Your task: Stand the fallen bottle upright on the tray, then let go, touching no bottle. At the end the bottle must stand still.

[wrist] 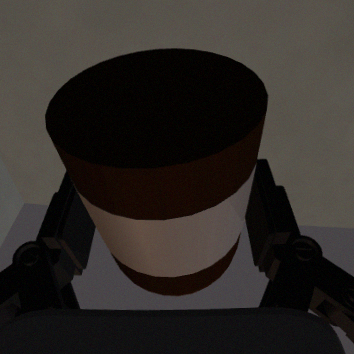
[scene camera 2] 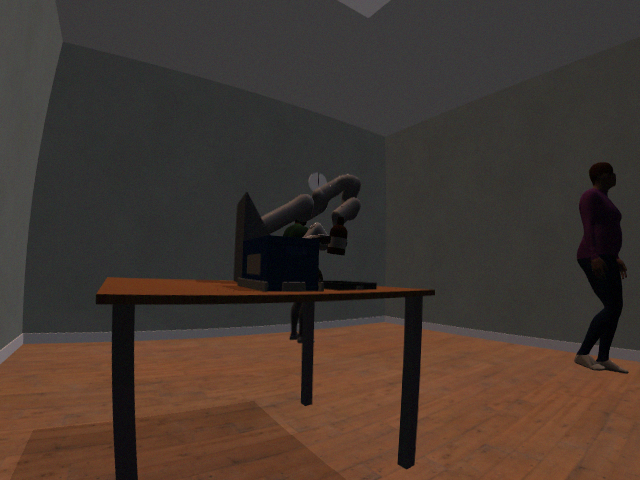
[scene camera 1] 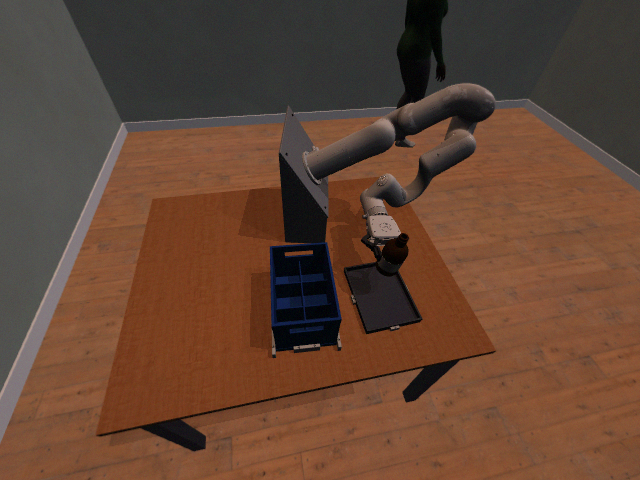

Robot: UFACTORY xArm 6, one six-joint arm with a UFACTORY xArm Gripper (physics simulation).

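Seen in the pictures: gripper, fingertip midpoint: (scene camera 2: 338, 241) (scene camera 1: 392, 258); arm's base at its link origin: (scene camera 2: 259, 228) (scene camera 1: 311, 168).
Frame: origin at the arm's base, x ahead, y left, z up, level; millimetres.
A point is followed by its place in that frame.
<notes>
The brown bottle (scene camera 1: 394, 254) {y 198, x 404, z -20 mm} (scene camera 2: 337, 238) {y 190, x 406, z -64 mm} (wrist: 165, 245) {y 210, x 337, z -85 mm} with a pale label hangs in the air, neck up and close to upright. My gripper (scene camera 1: 387, 259) {y 211, x 380, z -73 mm} (scene camera 2: 331, 240) {y 211, x 380, z -73 mm} (wrist: 168, 182) {y 211, x 380, z -73 mm} is shut on the bottle around its label, one finger on each side in the wrist view. In the wrist view the dark base of the bottle faces the camera and its neck is hidden. The black tray (scene camera 1: 385, 304) {y 212, x 435, z -259 mm} (scene camera 2: 351, 284) {y 178, x 526, z -244 mm} lies on the table; scene camera 2 shows a clear gap between it and the bottle above. In scene camera 1 the bottle overlaps the tray's back edge.
A blue crate (scene camera 1: 289, 338) {y -121, x 552, z -178 mm} (scene camera 2: 289, 263) {y -87, x 552, z -175 mm} with compartments stands left of the tray on the table (scene camera 1: 196, 310) {y -421, x 385, z -264 mm} (scene camera 2: 206, 290) {y -344, x 530, z -264 mm}. The grey arm mount (scene camera 1: 305, 219) {y -33, x 128, z -130 mm} (scene camera 2: 241, 232) {y -102, x 38, z -30 mm} stands behind the crate. A person in green (scene camera 1: 417, 46) and one in purple (scene camera 2: 599, 222) are beyond the table.
</notes>
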